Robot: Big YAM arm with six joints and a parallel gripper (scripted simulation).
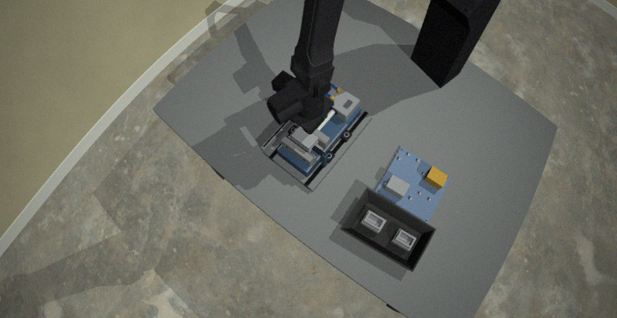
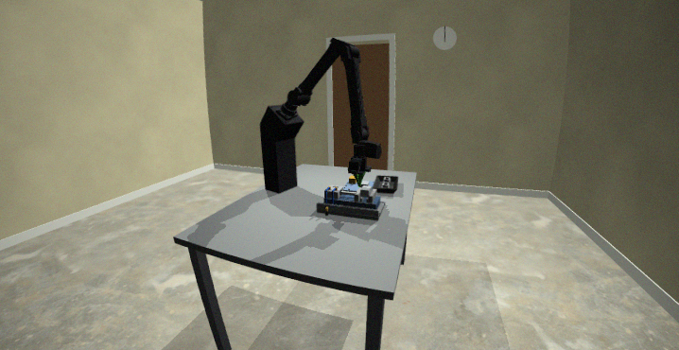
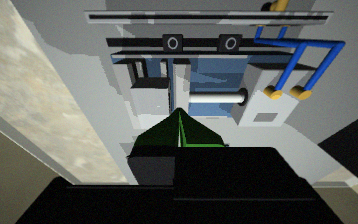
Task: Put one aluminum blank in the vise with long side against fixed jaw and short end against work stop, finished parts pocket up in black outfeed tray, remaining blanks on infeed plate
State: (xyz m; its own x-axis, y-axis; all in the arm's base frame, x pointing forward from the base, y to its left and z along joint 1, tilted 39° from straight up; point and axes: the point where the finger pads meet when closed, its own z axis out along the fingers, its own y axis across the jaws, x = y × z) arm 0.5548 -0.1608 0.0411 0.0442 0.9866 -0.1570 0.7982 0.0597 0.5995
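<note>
Now: hand 50 mm above the moving jaw. The rest, counted from my hand: blue infeed plate 320 mm to the left, 120 mm below, 70 mm behind; then fixed jaw 60 mm ahead, 50 mm below; then white rod 50 mm below, 50 mm behind.
</note>
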